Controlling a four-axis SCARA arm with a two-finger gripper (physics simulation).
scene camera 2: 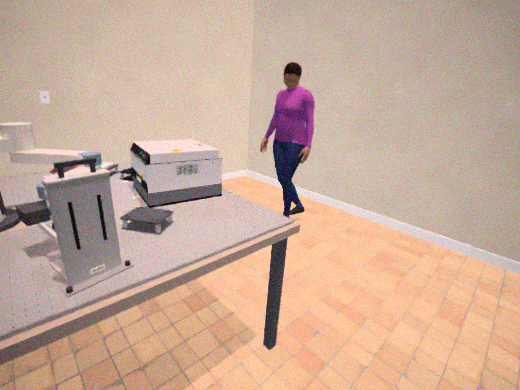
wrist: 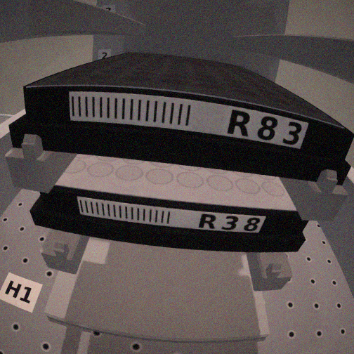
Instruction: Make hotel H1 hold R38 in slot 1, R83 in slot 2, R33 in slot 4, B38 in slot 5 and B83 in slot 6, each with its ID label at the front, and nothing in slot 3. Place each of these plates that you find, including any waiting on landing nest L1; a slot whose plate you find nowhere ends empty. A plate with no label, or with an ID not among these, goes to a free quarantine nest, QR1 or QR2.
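Note:
Plate R38 [wrist: 172, 220] has black sides, a pale top with round wells, and its label towards the wrist camera. My gripper is shut on it; the fingertips are hidden. It is level inside hotel H1, below plate R83 and over the lowest pair of ledges [wrist: 272, 272]; I cannot tell whether it touches them. Plate R83 [wrist: 185, 117], dark-topped with its label in front, rests on the ledges above, by the mark 2. Higher ledges [wrist: 305, 52] at the top show no plate. The tag H1 [wrist: 20, 292] is at lower left.
In the scene view, a grey hotel tower [scene camera 2: 90, 230] with a black handle stands at the left table edge, and the white arm [scene camera 2: 50, 155] is behind it. A low dark nest [scene camera 2: 147, 217] and a white instrument [scene camera 2: 177, 172] stand to the right. A person [scene camera 2: 294, 117] is beyond the table.

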